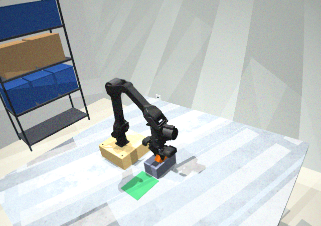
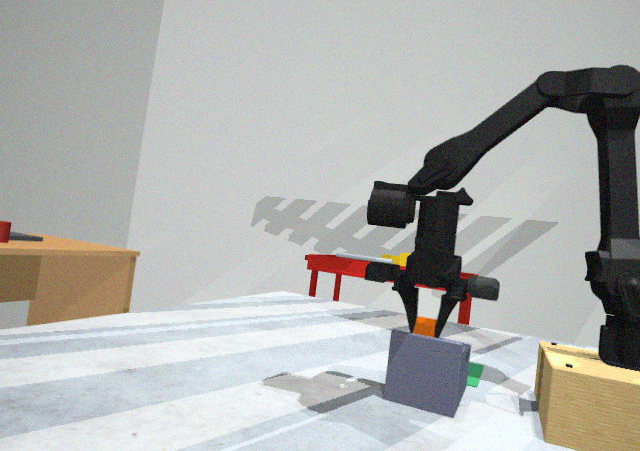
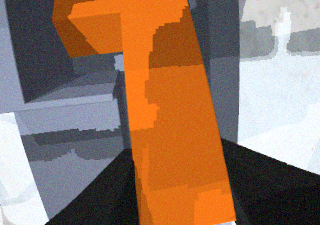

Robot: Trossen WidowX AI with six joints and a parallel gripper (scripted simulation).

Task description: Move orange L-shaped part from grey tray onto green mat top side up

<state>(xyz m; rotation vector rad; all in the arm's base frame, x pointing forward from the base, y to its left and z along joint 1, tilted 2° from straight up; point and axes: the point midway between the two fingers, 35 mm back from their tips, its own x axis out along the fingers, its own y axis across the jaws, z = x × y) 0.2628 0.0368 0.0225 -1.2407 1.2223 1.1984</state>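
Right now my gripper tip is 150 mm to the left of the green mat, 80 mm above it and 10 mm past it. The rest, counted from my gripper tip: grey tray: 80 mm below, 20 mm behind, 10 mm to the left; then orange L-shaped part: 30 mm to the left, 30 mm below, 20 mm behind.
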